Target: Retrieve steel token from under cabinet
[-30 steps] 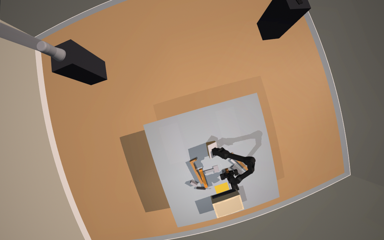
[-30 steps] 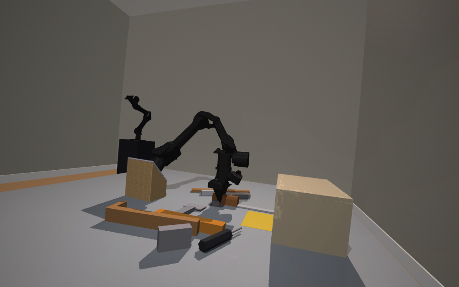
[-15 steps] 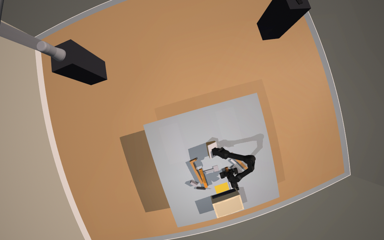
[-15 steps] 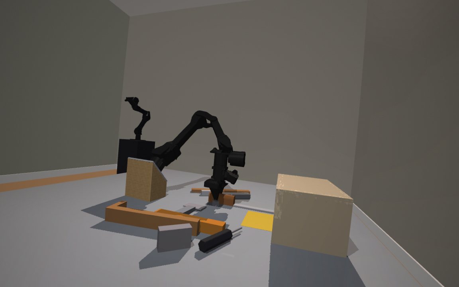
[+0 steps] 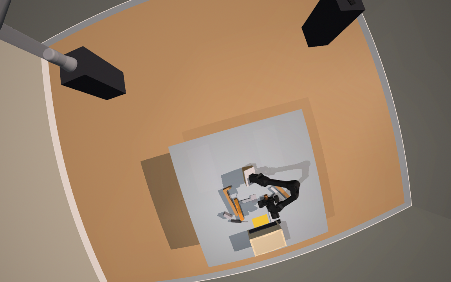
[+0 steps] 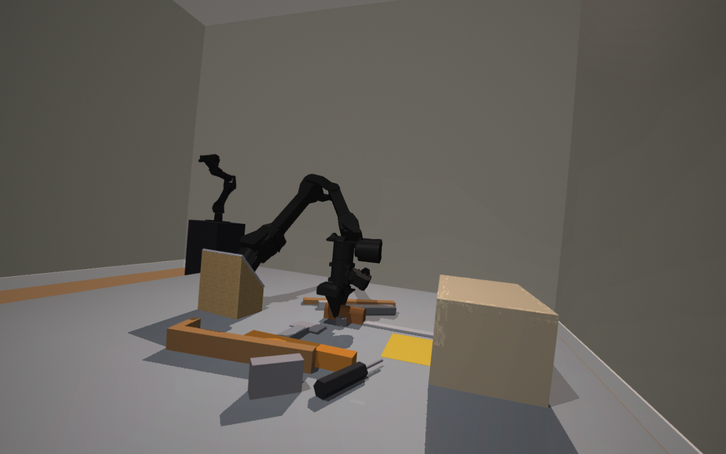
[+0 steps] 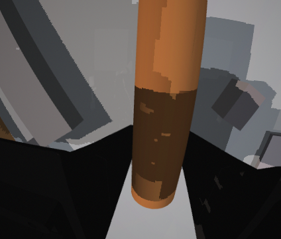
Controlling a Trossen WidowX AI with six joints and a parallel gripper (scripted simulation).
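Now: gripper tip 3 cm short of the grey cube and 4 cm to the left of it. From my gripper tip the other things lie so: grey bar (5 cm ahead, 12 cm to the left); orange stick (3 cm behind, 16 cm to the left); grey t-shaped piece (2 cm behind, 16 cm to the right).
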